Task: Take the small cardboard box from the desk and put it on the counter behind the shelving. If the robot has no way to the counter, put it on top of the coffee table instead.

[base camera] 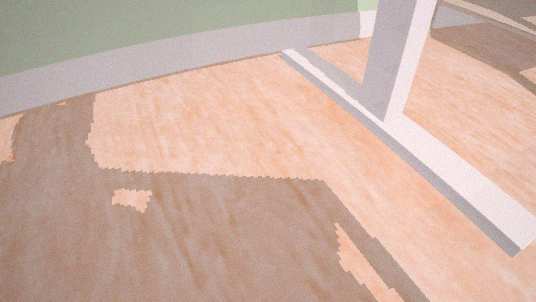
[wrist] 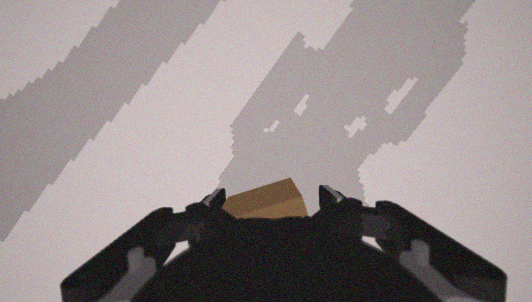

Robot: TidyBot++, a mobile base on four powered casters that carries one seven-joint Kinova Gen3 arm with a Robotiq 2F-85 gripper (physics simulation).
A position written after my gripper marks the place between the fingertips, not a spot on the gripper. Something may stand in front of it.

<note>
I see my gripper (wrist: pixel 272 197), a small cardboard box (wrist: pixel 280 199) and a white desk (base camera: pixel 397 42).
The white desk is seen too in the wrist view (wrist: pixel 116 116). The base camera view does not show the small cardboard box: it is out of frame.
</note>
